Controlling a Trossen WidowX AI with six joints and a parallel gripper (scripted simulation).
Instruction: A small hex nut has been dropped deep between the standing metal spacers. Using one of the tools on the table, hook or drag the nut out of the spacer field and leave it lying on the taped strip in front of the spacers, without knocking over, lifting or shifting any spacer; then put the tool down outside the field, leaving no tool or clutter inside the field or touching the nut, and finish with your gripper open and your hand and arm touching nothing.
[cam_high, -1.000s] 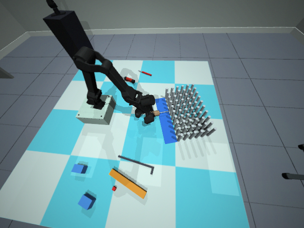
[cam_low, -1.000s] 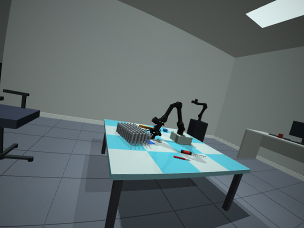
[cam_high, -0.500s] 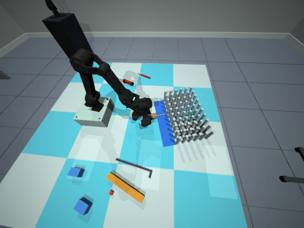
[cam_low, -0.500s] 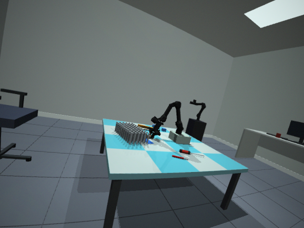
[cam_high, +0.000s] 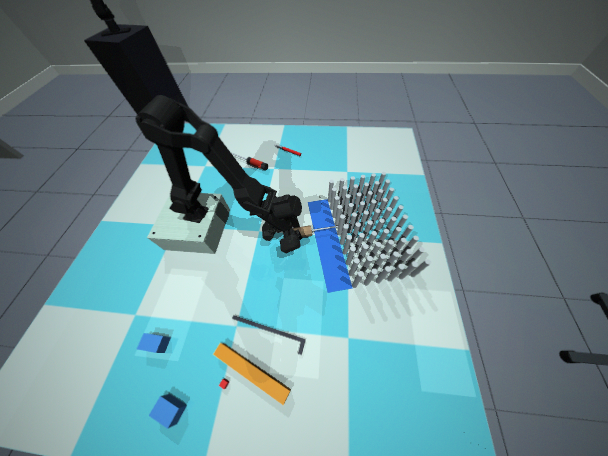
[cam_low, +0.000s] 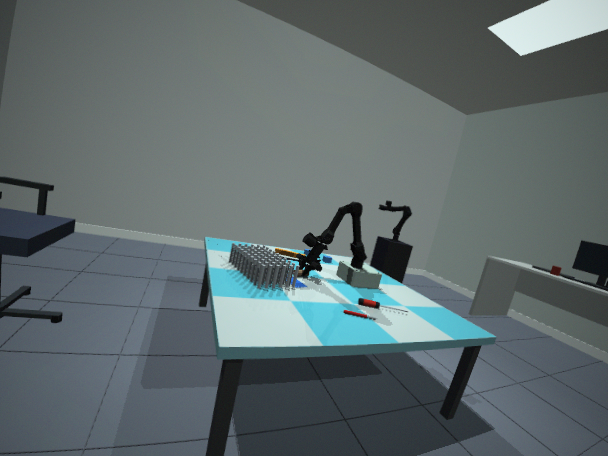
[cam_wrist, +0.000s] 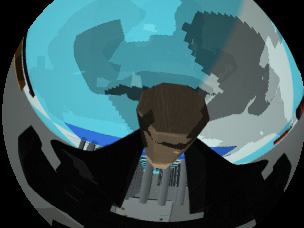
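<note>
Right now the wooden-handled tool is 90 mm ahead of my gripper tip and 40 mm to the left of it. From my gripper tip the other things lie so: blue taped strip: 100 mm ahead, 10 mm to the left, 10 mm below; orange flat bar: 430 mm to the right, 10 mm above; small red screwdriver: 220 mm behind, 430 mm to the left.
</note>
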